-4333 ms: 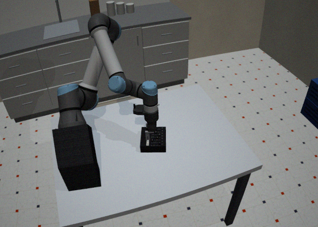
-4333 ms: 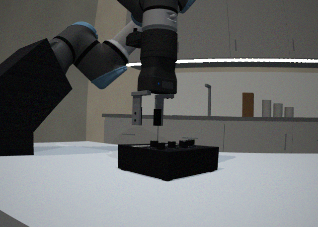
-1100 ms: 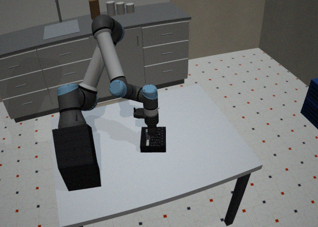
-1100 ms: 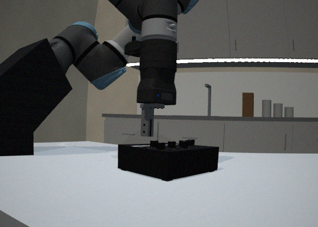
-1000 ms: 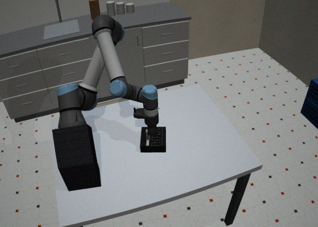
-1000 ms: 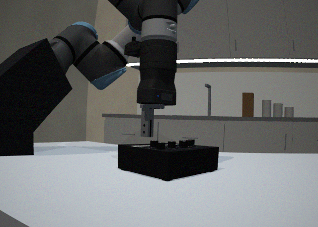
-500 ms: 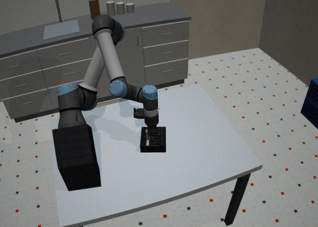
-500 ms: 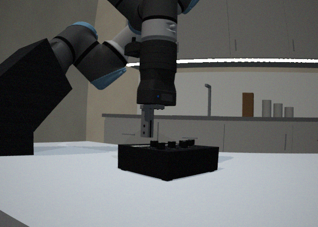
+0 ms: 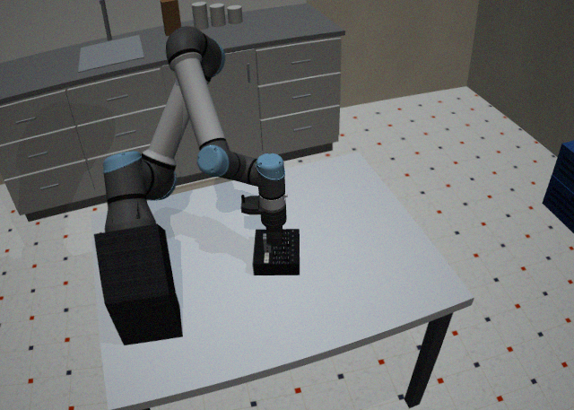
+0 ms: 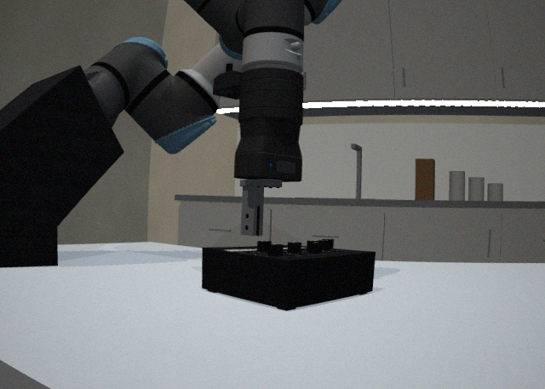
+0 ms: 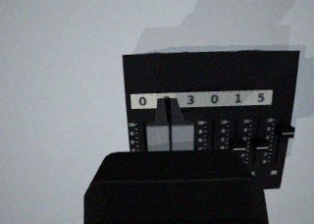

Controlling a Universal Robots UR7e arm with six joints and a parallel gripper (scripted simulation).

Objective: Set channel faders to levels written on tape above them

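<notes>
Now: the channel 2 cap 2 cm ahead of my hand and 3 cm below it. The rest, counted from my hand: channel 3 cap (5 cm ahead, 1 cm to the left, 3 cm below); then channel 4 cap (7 cm ahead, 3 cm to the left, 3 cm below); then channel 1 cap (6 cm ahead, 3 cm to the right, 3 cm below).
</notes>
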